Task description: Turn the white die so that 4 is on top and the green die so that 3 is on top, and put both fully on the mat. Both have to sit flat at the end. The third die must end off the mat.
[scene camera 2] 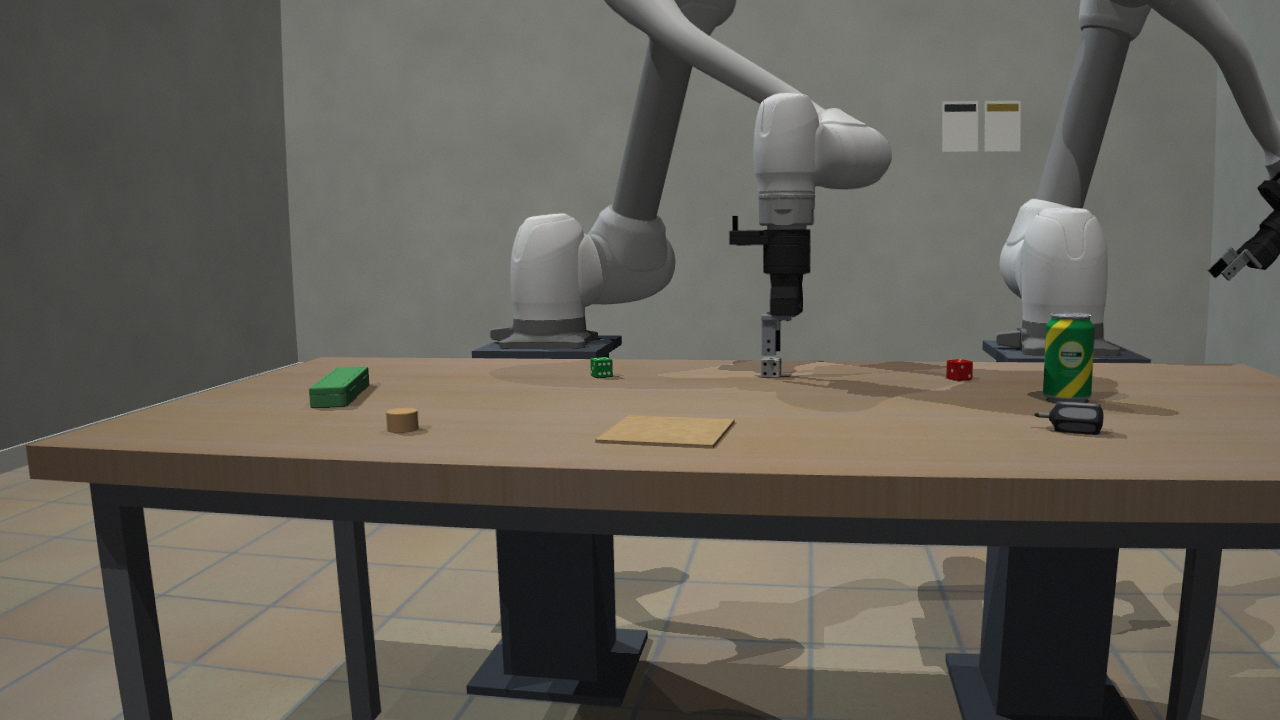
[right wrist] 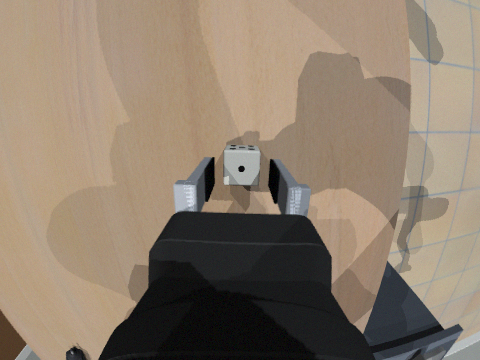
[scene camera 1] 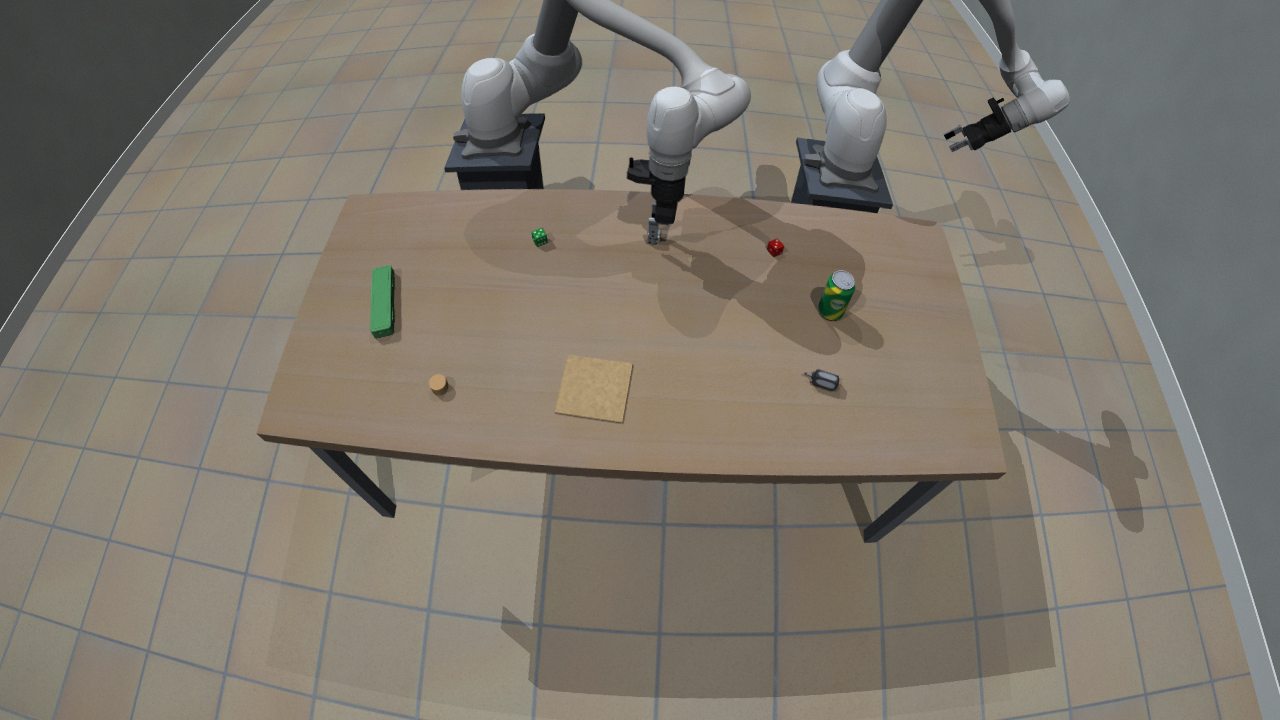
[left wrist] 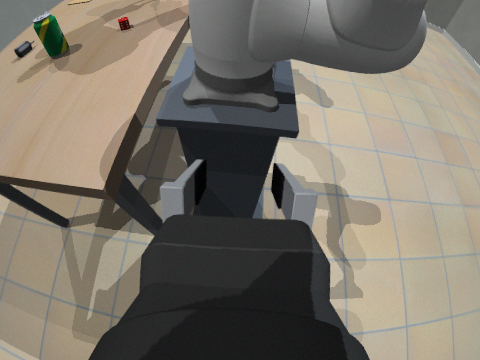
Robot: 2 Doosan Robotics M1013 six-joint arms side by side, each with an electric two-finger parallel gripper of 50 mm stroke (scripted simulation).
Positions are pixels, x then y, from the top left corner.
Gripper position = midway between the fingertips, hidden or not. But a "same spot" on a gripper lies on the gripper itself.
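Left gripper: visible in scene camera 1, scene camera 2, left wrist view (239, 175); out of frame in the right wrist view. Left gripper (scene camera 2: 1233, 265) and (scene camera 1: 957, 145): same spot. Right gripper: visible in scene camera 1, scene camera 2 (771, 353), right wrist view; out of frame in the left wrist view. Right gripper (right wrist: 292, 198) and (scene camera 1: 654, 203): same spot. Green box: visible in scene camera 1 (382, 288), scene camera 2 (336, 389); out of frame in the right wrist view; out of frame in the left wrist view.
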